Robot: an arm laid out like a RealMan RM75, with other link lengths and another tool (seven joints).
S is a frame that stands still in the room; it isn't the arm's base.
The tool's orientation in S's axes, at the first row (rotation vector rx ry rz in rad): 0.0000 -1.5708 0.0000
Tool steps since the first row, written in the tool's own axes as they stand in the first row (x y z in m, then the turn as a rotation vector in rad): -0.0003 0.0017 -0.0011 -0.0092 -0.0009 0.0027; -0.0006 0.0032 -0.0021 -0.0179 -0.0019 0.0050; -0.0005 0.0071 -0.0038 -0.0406 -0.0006 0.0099; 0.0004 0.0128 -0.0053 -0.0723 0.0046 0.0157; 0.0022 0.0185 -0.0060 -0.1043 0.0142 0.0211; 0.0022 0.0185 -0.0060 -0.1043 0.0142 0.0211; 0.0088 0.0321 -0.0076 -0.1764 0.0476 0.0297; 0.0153 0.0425 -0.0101 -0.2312 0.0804 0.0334; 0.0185 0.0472 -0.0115 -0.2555 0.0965 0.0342
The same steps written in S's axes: 0.0011 0.0017 -0.0003 -0.0027 -0.0009 -0.0092; 0.0021 0.0032 -0.0006 -0.0050 -0.0019 -0.0179; 0.0038 0.0071 -0.0005 -0.0099 -0.0006 -0.0406; 0.0053 0.0128 0.0004 -0.0157 0.0046 -0.0723; 0.0060 0.0185 0.0022 -0.0211 0.0142 -0.1043; 0.0060 0.0185 0.0022 -0.0211 0.0142 -0.1043; 0.0076 0.0321 0.0088 -0.0297 0.0476 -0.1764; 0.0101 0.0425 0.0153 -0.0334 0.0804 -0.2312; 0.0115 0.0472 0.0185 -0.0342 0.0965 -0.2555
